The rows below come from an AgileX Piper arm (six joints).
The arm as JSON. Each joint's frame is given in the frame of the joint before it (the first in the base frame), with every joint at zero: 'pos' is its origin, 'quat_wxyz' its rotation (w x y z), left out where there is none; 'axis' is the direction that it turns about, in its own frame. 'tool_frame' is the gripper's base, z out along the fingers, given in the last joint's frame.
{
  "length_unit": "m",
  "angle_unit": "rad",
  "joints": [
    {
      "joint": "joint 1",
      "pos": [
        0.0,
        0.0,
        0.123
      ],
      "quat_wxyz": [
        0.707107,
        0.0,
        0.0,
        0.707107
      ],
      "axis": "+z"
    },
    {
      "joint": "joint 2",
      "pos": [
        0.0,
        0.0,
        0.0
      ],
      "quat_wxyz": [
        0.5,
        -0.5,
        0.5,
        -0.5
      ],
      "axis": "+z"
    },
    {
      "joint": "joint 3",
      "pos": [
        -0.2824,
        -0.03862,
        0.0
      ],
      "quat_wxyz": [
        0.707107,
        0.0,
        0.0,
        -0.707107
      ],
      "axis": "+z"
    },
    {
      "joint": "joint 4",
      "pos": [
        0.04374,
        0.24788,
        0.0
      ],
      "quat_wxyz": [
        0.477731,
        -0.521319,
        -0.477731,
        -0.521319
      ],
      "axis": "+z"
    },
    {
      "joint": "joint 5",
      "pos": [
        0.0,
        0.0,
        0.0
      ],
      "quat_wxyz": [
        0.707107,
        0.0,
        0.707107,
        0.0
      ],
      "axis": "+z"
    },
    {
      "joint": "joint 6",
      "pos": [
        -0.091,
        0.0,
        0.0
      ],
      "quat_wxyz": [
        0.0,
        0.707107,
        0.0,
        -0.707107
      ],
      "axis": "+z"
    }
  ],
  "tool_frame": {
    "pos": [
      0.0,
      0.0,
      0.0
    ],
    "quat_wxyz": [
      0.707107,
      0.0,
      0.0,
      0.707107
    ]
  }
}
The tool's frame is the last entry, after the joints.
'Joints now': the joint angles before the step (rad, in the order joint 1, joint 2, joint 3, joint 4, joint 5, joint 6). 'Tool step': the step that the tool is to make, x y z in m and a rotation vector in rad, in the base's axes. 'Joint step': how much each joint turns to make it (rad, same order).
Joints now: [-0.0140 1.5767 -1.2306 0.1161 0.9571 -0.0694]
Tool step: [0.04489 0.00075 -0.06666 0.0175 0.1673 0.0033]
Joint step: [-0.0001 0.2590 -0.0821 0.0198 -0.0082 -0.0116]
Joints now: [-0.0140 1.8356 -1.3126 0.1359 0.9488 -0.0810]
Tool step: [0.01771 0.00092 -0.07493 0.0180 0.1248 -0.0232]
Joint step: [0.0000 0.2034 -0.0012 0.0258 -0.0780 0.0000]
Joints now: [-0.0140 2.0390 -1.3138 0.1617 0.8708 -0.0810]
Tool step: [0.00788 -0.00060 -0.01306 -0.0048 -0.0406 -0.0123]
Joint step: [0.0000 0.0373 -0.0037 0.0041 -0.0753 0.0001]
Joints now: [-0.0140 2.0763 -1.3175 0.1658 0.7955 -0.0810]
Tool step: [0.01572 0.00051 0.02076 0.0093 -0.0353 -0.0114]
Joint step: [0.0000 0.0012 -0.0957 0.0023 0.0580 0.0181]
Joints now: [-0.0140 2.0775 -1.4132 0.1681 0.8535 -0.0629]
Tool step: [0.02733 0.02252 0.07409 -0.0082 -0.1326 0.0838]
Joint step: [0.0535 -0.0315 -0.2503 -0.0220 0.1511 0.0003]
